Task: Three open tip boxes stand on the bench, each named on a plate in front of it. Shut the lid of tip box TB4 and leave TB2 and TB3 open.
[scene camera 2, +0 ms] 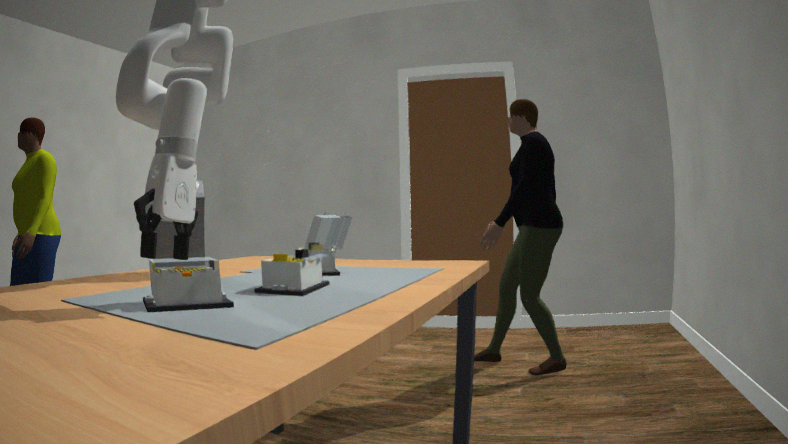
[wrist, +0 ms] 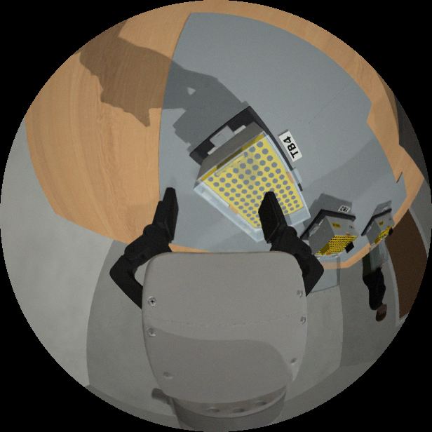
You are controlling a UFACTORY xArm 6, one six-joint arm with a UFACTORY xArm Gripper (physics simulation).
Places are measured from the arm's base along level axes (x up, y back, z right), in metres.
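Pixels of known places: gripper, fingertip midpoint: (scene camera 2: 164,258).
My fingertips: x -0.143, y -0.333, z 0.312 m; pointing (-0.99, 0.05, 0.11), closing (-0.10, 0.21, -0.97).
For each thing: its middle in the pictures, then the offset to it from my fingertips. Level surfaces: height alone.
- Tip box TB4, body centre: (scene camera 2: 182,281) dz -0.052, dx -0.043, dy +0.015 m
- middle box, body centre: (scene camera 2: 287,272) dz -0.309, dx -0.048, dy -0.036 m
- far box, body centre: (scene camera 2: 311,259) dz -0.574, dx -0.048, dy +0.073 m
- grey mat, its level: dx -0.081 m
- wooden bench, its level: dx -0.084 m
Tip box TB4 (scene camera 2: 186,287) (wrist: 234,152) is the grey box nearest the scene camera, on a black base, with its name plate (wrist: 290,146) beside it. Its clear lid (wrist: 225,216) lies down over the yellow tip rack; a small gap cannot be told. The middle box (scene camera 2: 292,275) (wrist: 330,232), whose small plate seems to read TB2, is open, its clear lid (wrist: 325,281) standing back. The far box (scene camera 2: 329,261) (wrist: 380,227) is open too; its plate is unreadable. My gripper (scene camera 2: 164,254) (wrist: 220,198) is open and empty, its fingertips just above TB4's lid level.
The boxes stand on a grey mat (scene camera 2: 253,325) (wrist: 280,65) on the wooden bench (scene camera 2: 137,369) (wrist: 95,165). A person in black (scene camera 2: 534,182) (wrist: 375,285) stands beyond the bench near the brown door (scene camera 2: 457,165). A person in yellow (scene camera 2: 38,193) is at the far left.
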